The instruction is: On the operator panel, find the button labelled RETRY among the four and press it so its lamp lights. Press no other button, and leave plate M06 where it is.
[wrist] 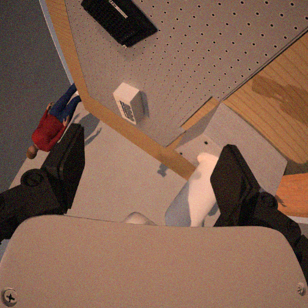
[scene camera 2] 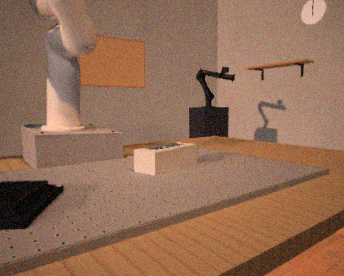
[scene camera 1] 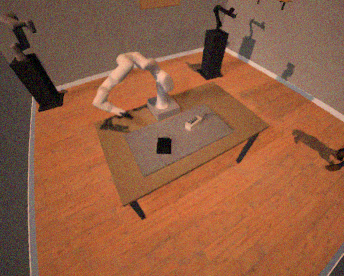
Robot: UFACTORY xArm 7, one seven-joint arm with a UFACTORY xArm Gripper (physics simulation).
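Pixels of known places: gripper, fingertip midpoint: (scene camera 1: 130, 117); arm's base at its link origin: (scene camera 2: 63, 129) (scene camera 1: 161, 104).
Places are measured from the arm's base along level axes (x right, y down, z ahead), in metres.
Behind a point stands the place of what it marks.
The operator panel, a small white box (scene camera 1: 191, 125) @[x -0.171, y 0.035, z 0.338 m] (scene camera 2: 175, 161) @[x -0.221, y 0.067, z 0.327 m] (wrist: 129, 98), stands on the grey perforated board (scene camera 1: 150, 162) @[x 0.287, y 0.087, z 0.544 m] (scene camera 2: 225, 181) @[x -0.260, y 0.087, z 0.472 m] (wrist: 200, 55). Dark markings show on its top, but the four buttons, their labels and any lamp are too small to read. A black slab (scene camera 1: 164, 146) @[x 0.132, y 0.070, z 0.447 m] (scene camera 2: 22, 202) @[x 0.106, y 0.065, z 0.482 m] (wrist: 120, 24) lies on the board apart from the panel; it carries a small pale label in the wrist view, and I cannot read whether it says M06. My gripper (scene camera 1: 131, 115) @[x 0.332, y -0.154, z 0.235 m] (wrist: 152, 153) is open and empty, off to the side of the board, well away from both. It does not show in scene camera 2.
The board lies on a wooden table (scene camera 1: 222, 97) @[x -0.744, y 0.100, z 0.008 m] (scene camera 2: 285, 215) @[x -0.248, y 0.100, z 0.633 m]. The arm's grey base block (scene camera 1: 164, 108) @[x -0.007, y 0.001, z 0.063 m] (scene camera 2: 77, 147) @[x -0.024, y 0.046, z 0.104 m] stands behind the panel. Black pedestals (scene camera 1: 214, 54) (scene camera 1: 37, 82) with small dark arms stand on the floor beyond the table. A figure in a red shirt (wrist: 47, 131) shows beyond the table edge.
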